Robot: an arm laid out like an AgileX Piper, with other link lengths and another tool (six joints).
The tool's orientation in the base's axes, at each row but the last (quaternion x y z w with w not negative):
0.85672, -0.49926, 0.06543, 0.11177
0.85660, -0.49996, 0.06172, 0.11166
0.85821, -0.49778, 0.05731, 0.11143
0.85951, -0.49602, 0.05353, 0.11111
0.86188, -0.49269, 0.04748, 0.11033
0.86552, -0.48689, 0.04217, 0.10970
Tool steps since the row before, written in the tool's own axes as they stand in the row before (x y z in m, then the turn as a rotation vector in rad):
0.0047, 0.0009, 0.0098, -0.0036, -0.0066, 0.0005
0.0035, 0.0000, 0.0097, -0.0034, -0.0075, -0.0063
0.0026, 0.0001, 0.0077, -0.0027, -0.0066, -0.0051
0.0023, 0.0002, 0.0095, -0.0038, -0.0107, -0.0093
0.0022, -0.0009, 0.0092, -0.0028, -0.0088, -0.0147
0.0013, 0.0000, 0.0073, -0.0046, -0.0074, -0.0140
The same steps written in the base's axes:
0.0015, -0.0069, -0.0083, 0.0040, 0.0060, -0.0021
0.0017, -0.0054, -0.0086, 0.0049, 0.0080, 0.0044
0.0011, -0.0041, -0.0069, 0.0044, 0.0067, 0.0035
0.0008, -0.0043, -0.0087, 0.0075, 0.0106, 0.0068
0.0016, -0.0036, -0.0086, 0.0065, 0.0101, 0.0125
0.0004, -0.0028, -0.0069, 0.0044, 0.0108, 0.0117

